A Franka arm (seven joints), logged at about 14 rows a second.
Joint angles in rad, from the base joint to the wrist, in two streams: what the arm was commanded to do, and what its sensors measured. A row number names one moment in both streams.
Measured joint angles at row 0:
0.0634 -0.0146 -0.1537 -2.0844 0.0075 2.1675 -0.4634
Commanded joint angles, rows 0 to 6:
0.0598 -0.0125 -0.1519 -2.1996 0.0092 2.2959 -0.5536
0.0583 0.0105 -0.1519 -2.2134 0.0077 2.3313 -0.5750
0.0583 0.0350 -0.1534 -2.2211 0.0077 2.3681 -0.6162
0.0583 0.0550 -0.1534 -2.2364 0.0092 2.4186 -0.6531
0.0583 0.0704 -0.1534 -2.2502 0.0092 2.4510 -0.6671
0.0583 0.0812 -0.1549 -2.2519 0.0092 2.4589 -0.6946
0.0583 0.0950 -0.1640 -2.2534 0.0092 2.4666 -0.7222
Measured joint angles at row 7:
0.0631 0.0797 -0.1548 -2.2456 0.0069 2.4385 -0.6574
